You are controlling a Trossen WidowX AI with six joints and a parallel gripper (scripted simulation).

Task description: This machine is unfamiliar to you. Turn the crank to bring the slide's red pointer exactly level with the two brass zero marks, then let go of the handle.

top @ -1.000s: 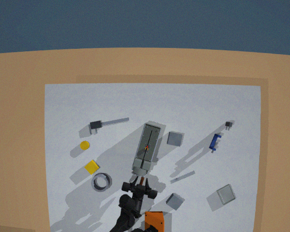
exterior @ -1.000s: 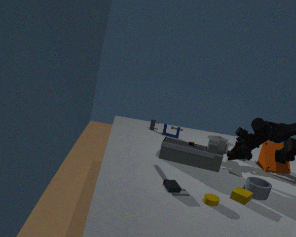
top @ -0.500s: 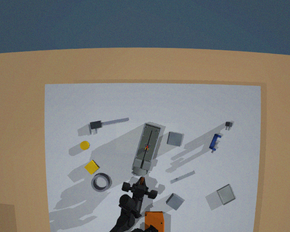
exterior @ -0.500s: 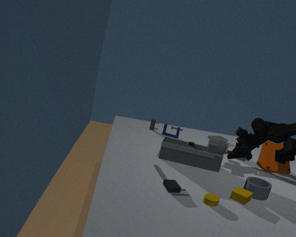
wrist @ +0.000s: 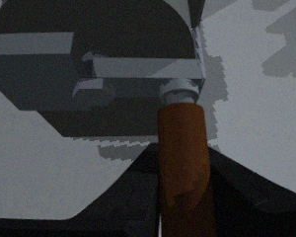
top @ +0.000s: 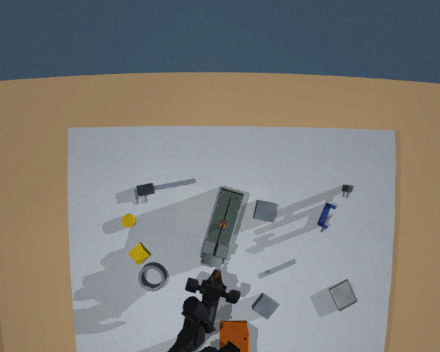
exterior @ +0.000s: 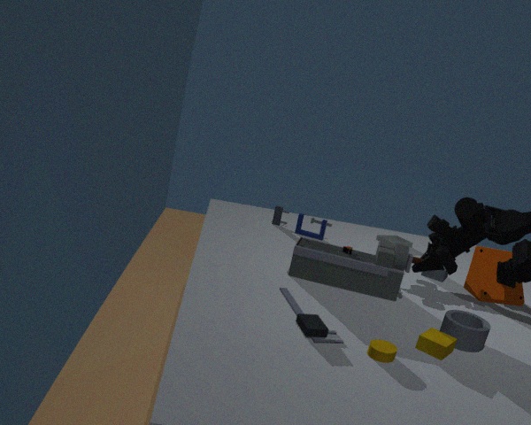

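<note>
Right now the red pointer is 18 cm ahead of my gripper tip and 2 cm above it. Also, from my gripper tip: flat grey bar: 23 cm to the right, 6 cm below, 1 cm ahead; brown crank handle: 2 cm behind, 2 cm above; yellow block: 30 cm to the left, 5 cm below, 1 cm ahead.
</note>
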